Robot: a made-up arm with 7 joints. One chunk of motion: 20 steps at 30 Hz.
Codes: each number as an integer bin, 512 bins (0 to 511) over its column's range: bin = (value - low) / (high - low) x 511, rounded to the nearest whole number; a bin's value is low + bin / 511 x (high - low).
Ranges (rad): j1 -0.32..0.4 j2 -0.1..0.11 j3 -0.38..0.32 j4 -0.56..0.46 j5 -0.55..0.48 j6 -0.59..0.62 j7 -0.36..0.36
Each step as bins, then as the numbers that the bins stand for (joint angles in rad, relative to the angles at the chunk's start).
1 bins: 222 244 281 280 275 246 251
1 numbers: -0.0072 0.0003 0.0049 -0.0011 0.0043 -0.0075 -0.0063
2 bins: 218 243 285 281 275 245 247
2 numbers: -0.0128 -0.0001 0.0104 0.0009 0.0043 -0.0099 -0.0120
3 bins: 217 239 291 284 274 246 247
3 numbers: -0.0142 -0.0018 0.0186 0.0069 0.0023 -0.0075 -0.0120
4 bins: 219 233 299 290 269 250 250
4 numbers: -0.0114 -0.0042 0.0296 0.0189 -0.0078 0.0020 -0.0077
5 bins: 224 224 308 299 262 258 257
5 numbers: -0.0044 -0.0079 0.0419 0.0368 -0.0219 0.0209 0.0021
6 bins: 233 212 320 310 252 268 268
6 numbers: 0.0083 -0.0129 0.0584 0.0588 -0.0421 0.0446 0.0176
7 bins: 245 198 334 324 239 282 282
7 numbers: 0.0252 -0.0186 0.0775 0.0867 -0.0683 0.0777 0.0373
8 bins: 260 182 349 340 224 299 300
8 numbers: 0.0463 -0.0252 0.0981 0.1187 -0.0985 0.1180 0.0627
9 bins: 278 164 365 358 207 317 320
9 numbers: 0.0717 -0.0326 0.1200 0.1546 -0.1328 0.1606 0.0909
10 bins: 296 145 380 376 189 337 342
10 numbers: 0.0971 -0.0404 0.1405 0.1905 -0.1690 0.2080 0.1219
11 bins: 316 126 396 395 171 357 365
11 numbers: 0.1252 -0.0482 0.1625 0.2285 -0.2053 0.2553 0.1543
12 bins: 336 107 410 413 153 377 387
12 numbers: 0.1534 -0.0560 0.1816 0.2644 -0.2416 0.3027 0.1853
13 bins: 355 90 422 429 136 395 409
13 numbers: 0.1802 -0.0630 0.1981 0.2963 -0.2759 0.3453 0.2163
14 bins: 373 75 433 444 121 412 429
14 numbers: 0.2056 -0.0692 0.2132 0.3263 -0.3061 0.3856 0.2445
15 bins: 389 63 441 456 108 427 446
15 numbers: 0.2281 -0.0741 0.2241 0.3502 -0.3323 0.4211 0.2684
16 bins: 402 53 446 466 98 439 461
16 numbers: 0.2464 -0.0782 0.2310 0.3702 -0.3525 0.4495 0.2895
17 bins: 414 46 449 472 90 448 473
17 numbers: 0.2633 -0.0811 0.2351 0.3822 -0.3686 0.4708 0.3065
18 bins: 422 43 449 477 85 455 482
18 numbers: 0.2746 -0.0823 0.2351 0.3921 -0.3787 0.4874 0.3191
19 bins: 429 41 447 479 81 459 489
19 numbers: 0.2845 -0.0832 0.2323 0.3961 -0.3867 0.4969 0.3290
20 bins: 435 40 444 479 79 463 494
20 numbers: 0.2929 -0.0836 0.2282 0.3961 -0.3908 0.5063 0.3360
